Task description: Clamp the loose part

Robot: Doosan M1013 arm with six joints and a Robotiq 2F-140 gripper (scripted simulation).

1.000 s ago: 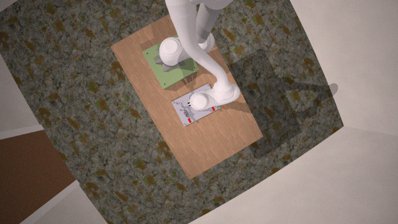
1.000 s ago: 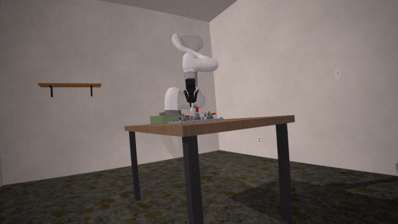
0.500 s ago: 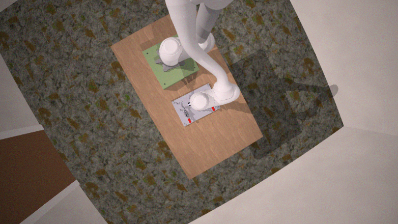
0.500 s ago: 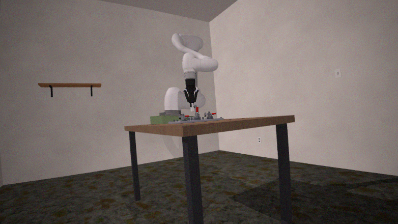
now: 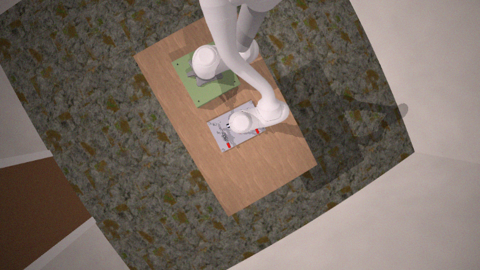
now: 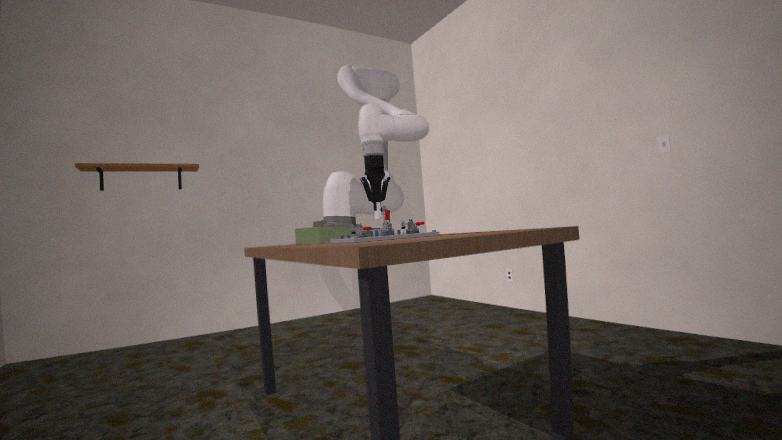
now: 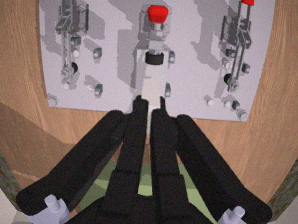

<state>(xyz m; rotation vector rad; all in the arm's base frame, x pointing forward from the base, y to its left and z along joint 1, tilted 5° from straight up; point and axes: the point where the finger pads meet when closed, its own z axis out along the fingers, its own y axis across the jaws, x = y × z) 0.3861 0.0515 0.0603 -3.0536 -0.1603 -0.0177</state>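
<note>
Right now my hand is 8 cm above the loose part. Round my hand: grey fixture plate (11 cm below, 4 cm ahead).
</note>
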